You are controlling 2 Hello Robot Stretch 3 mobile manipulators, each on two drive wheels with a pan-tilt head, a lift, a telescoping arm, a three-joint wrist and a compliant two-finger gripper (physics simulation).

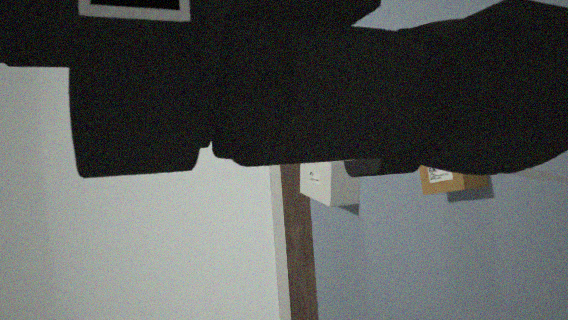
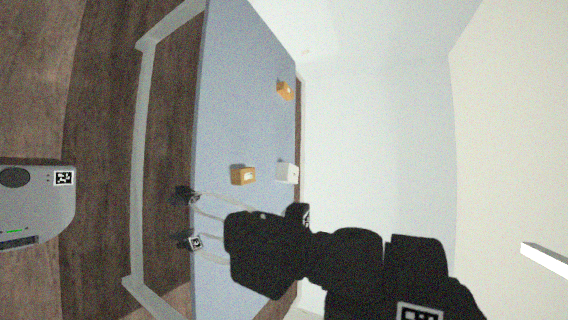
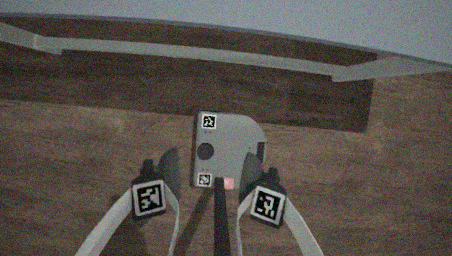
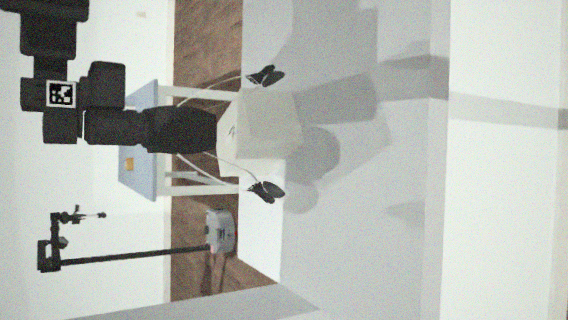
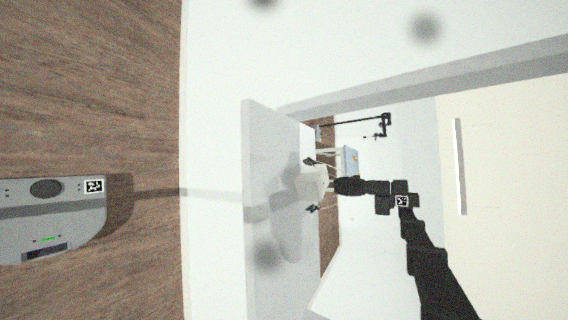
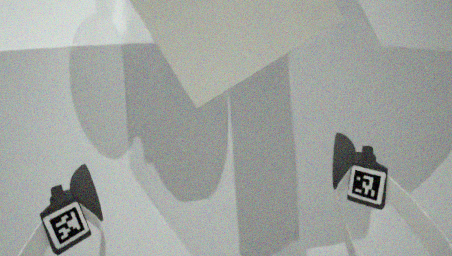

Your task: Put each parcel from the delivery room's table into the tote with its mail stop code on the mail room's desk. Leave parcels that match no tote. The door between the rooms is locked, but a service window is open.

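On the blue table [image 1: 425,260] [image 2: 240,115] [image 4: 142,182] stand a brown parcel [image 1: 434,188] [image 2: 243,176] with a white label, a white parcel [image 1: 345,185] [image 2: 287,172] near the far edge and another brown parcel [image 2: 285,90] farther along. r1's gripper [image 2: 185,218] [image 3: 210,172] is open and empty, past the table's near edge. A pale parcel [image 4: 267,112] [image 6: 240,45] stands turned on the service window's sill [image 4: 350,215] [image 5: 270,145] [image 6: 30,110]. r2's gripper [image 4: 267,134] [image 5: 311,185] [image 6: 215,176] is open around or just before it, not gripping it. Label codes are unreadable; the totes do not show.
r1's base [image 2: 37,202] [image 3: 227,150] stands beside the table, whose pale leg frame [image 2: 139,150] [image 3: 200,52] runs low. r2's base [image 5: 55,215] stands before the wall under the window. The window's side frame [image 5: 425,82] borders r2's reach. r1's thin mast [image 4: 130,255] rises beyond the window.
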